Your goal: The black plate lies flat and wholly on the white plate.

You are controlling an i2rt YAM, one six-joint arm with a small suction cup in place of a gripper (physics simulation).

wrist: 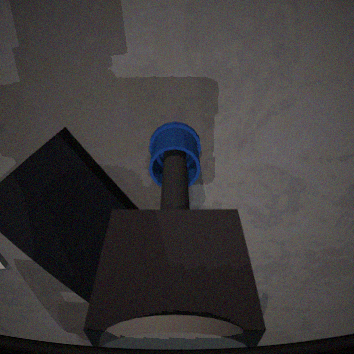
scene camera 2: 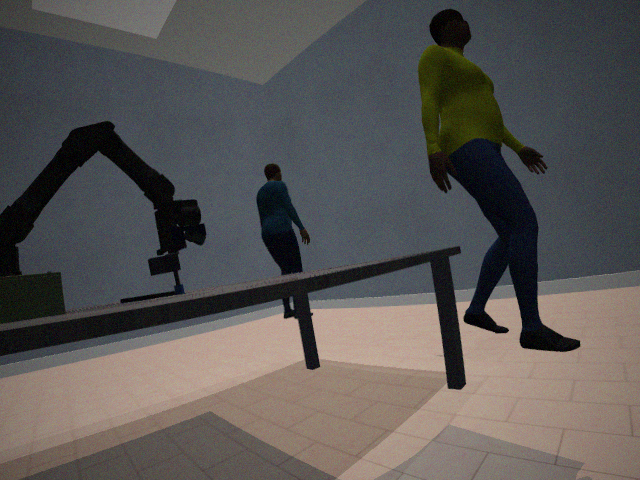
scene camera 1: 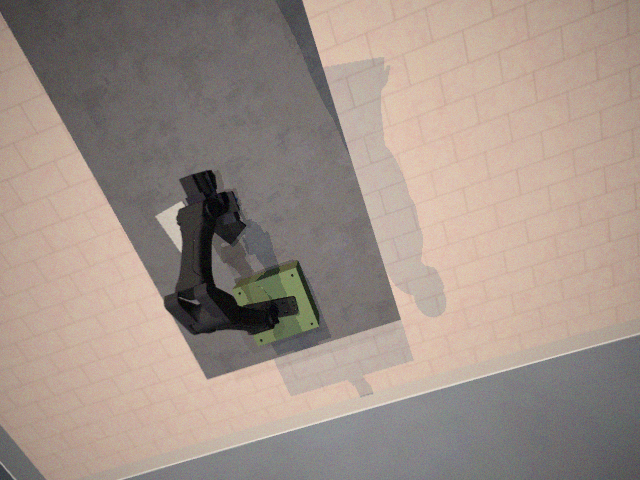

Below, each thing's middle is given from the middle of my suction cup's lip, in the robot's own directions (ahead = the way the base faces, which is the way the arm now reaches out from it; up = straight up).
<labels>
Right now my suction cup is 8 cm past the black plate [wrist: 63, 199] and 6 cm to the right of it.
</labels>
